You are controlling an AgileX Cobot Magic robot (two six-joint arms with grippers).
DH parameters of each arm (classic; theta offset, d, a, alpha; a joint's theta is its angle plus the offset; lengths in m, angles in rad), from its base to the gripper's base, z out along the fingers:
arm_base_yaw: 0 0.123 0 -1.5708
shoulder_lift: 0.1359 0 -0.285 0
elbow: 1.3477 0 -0.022 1.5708
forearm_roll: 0 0.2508 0 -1.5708
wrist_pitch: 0 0 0.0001 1.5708
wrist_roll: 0 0.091 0 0
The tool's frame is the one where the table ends.
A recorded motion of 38 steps. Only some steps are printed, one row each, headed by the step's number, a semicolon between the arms.
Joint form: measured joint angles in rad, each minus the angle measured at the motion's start. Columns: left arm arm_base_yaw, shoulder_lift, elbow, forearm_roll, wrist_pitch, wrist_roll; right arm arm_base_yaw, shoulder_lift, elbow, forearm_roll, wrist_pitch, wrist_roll.
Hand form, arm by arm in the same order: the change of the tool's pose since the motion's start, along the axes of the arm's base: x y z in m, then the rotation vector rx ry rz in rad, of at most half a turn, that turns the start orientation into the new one. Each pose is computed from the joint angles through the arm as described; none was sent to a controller.
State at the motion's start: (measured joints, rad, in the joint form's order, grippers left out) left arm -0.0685 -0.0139 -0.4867 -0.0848 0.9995 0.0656; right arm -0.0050 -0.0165 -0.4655 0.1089 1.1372 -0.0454
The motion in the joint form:
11: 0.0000 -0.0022 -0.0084 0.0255 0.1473 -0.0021; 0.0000 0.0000 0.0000 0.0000 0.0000 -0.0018
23: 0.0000 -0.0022 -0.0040 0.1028 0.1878 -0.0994; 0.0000 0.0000 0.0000 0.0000 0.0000 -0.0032
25: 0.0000 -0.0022 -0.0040 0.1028 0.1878 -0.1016; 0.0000 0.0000 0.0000 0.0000 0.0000 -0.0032
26: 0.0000 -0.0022 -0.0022 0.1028 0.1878 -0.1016; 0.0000 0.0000 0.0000 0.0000 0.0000 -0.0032
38: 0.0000 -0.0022 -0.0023 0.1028 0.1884 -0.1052; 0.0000 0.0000 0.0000 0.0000 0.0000 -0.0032
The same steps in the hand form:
11: -0.0073 0.0021 -0.0097 0.0344 0.1344 0.0064; 0.0000 0.0000 0.0000 -0.0015 -0.0002 0.0010
23: -0.0083 0.0086 -0.0141 0.0140 0.1838 0.0998; 0.0000 0.0000 0.0000 -0.0027 -0.0003 0.0017
25: -0.0083 0.0086 -0.0141 0.0120 0.1840 0.1008; 0.0000 0.0000 0.0000 -0.0027 -0.0003 0.0017
26: -0.0081 0.0086 -0.0146 0.0122 0.1858 0.1008; 0.0000 0.0000 0.0000 -0.0027 -0.0003 0.0017
38: -0.0082 0.0086 -0.0146 0.0091 0.1866 0.1026; 0.0000 0.0000 0.0000 -0.0027 -0.0003 0.0017

